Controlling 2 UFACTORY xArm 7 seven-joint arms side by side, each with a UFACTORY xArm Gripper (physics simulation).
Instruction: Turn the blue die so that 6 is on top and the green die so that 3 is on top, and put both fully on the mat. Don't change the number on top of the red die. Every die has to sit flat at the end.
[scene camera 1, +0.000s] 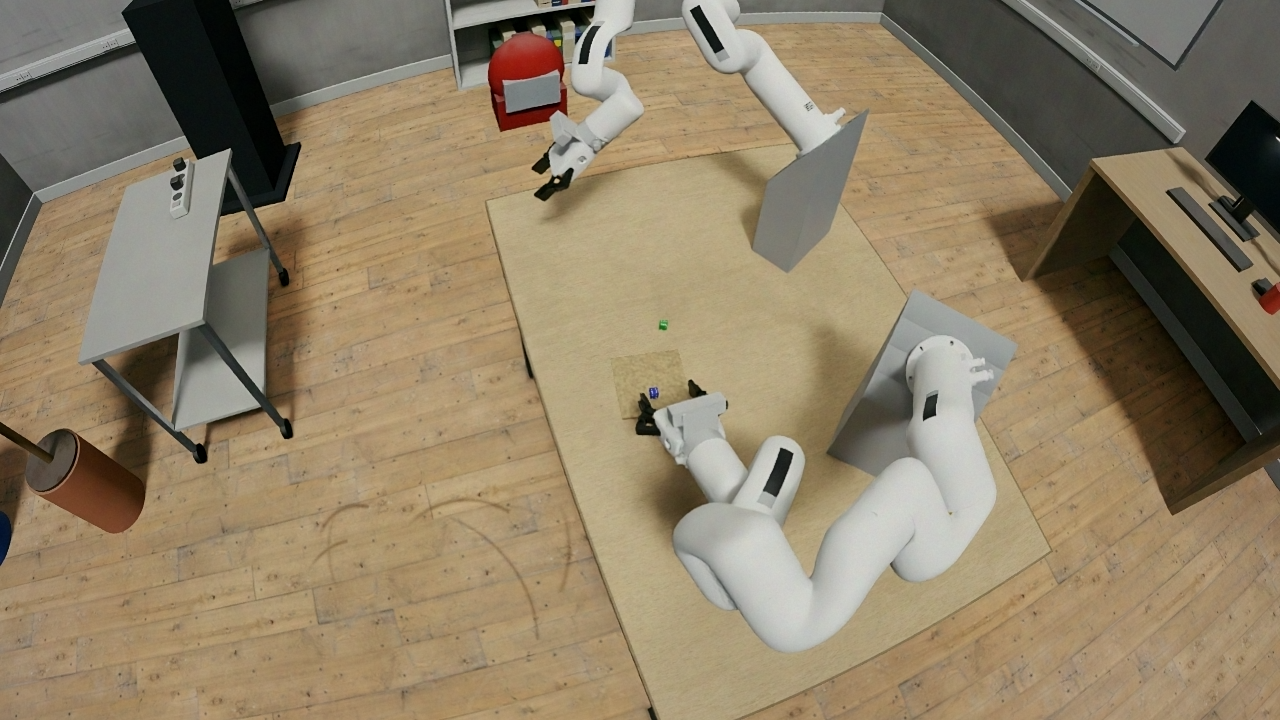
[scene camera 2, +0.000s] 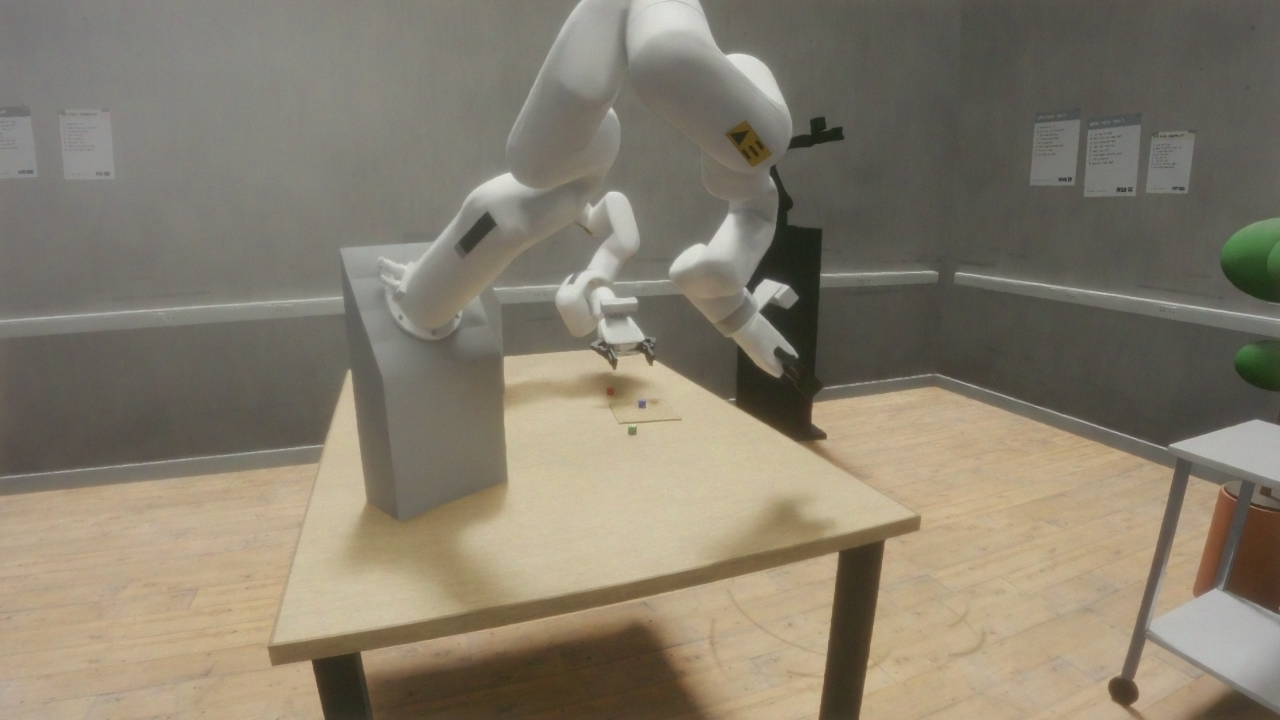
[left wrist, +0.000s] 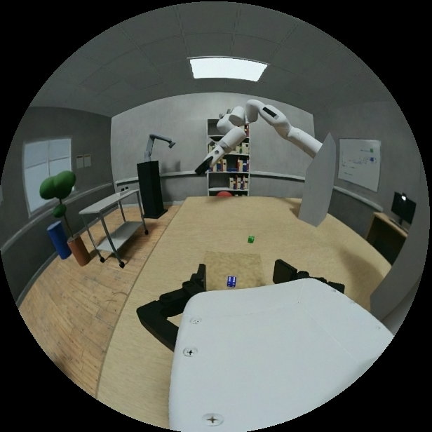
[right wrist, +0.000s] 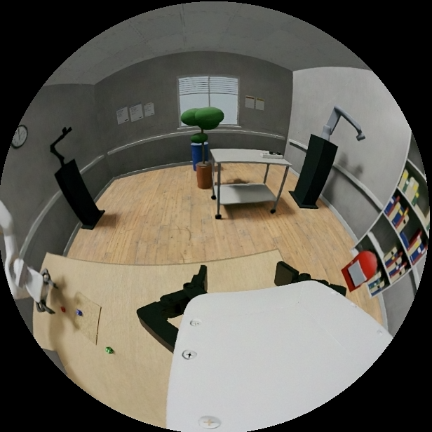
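The blue die (scene camera 1: 653, 392) (scene camera 2: 641, 403) (left wrist: 231, 281) (right wrist: 79, 313) lies flat on the mat (scene camera 1: 629, 368) (scene camera 2: 664, 414) (left wrist: 220, 262) (right wrist: 91, 327); white pips show, but its top number is too small to read surely. The green die (scene camera 1: 663, 325) (scene camera 2: 631, 429) (left wrist: 251, 239) (right wrist: 109, 350) rests on the table off the mat, number unclear. The red die (scene camera 2: 610, 391) (right wrist: 63, 309) is off the mat, on the side opposite the green die; it is hidden in scene camera 1. My left gripper (scene camera 1: 669, 394) (scene camera 2: 632, 362) (left wrist: 241, 273) is open and empty, above the table near the blue die. My right gripper (scene camera 1: 538, 180) (right wrist: 242, 275) is open and empty, far from the dice.
The wooden table (scene camera 1: 716, 232) (scene camera 2: 554, 537) carries two grey arm stands (scene camera 1: 810, 201) (scene camera 1: 881, 394). The left arm reaches low over the table in scene camera 1. A grey trolley (scene camera 1: 156, 259) and a red bin (scene camera 1: 526, 107) stand on the floor away from the table.
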